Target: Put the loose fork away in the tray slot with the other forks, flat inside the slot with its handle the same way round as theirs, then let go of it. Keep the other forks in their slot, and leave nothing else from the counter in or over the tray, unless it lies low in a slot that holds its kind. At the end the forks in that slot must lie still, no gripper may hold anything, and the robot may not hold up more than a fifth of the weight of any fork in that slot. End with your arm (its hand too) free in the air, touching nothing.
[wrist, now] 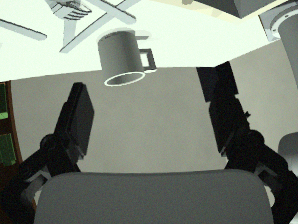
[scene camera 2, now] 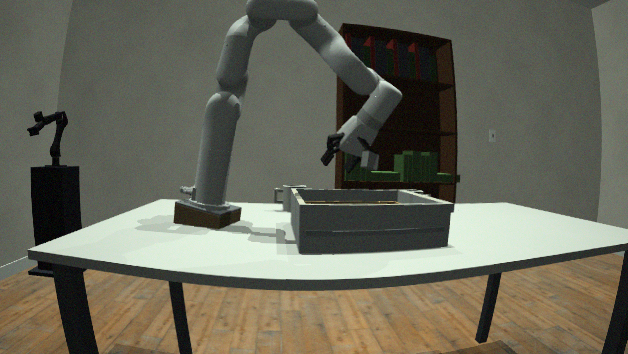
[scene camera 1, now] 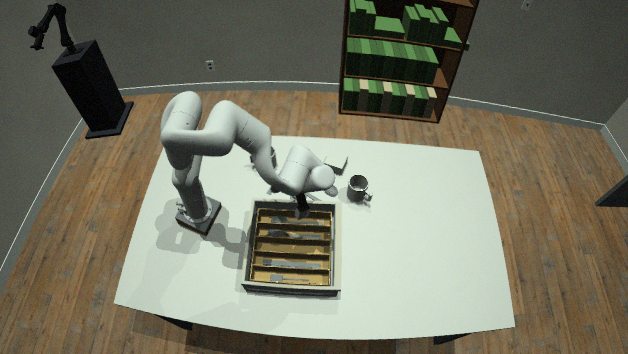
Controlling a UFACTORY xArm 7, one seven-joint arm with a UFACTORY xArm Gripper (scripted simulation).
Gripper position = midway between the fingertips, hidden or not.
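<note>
Scene camera 2 shows my gripper point(scene camera 2: 334, 166); the wrist view also shows the gripper point(wrist: 151, 95).
</note>
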